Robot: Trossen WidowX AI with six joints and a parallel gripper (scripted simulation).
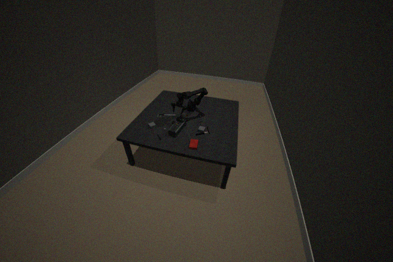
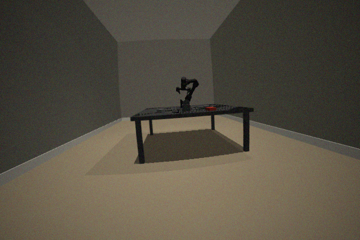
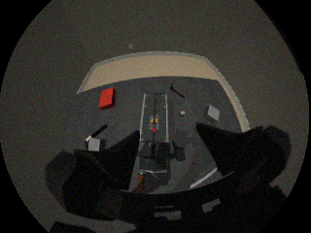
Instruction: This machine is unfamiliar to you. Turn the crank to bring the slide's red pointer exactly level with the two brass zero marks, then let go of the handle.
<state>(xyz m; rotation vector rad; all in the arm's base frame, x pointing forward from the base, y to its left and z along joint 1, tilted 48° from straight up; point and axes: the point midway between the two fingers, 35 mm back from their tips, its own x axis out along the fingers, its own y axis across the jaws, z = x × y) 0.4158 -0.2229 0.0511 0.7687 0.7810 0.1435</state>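
Right now the crank handle is 120 mm behind my gripper tip, 100 mm below it and 90 mm to the left of it. The rest, counted from my gripper tip: red pointer 120 mm below, 20 mm to the left, 20 mm ahead.
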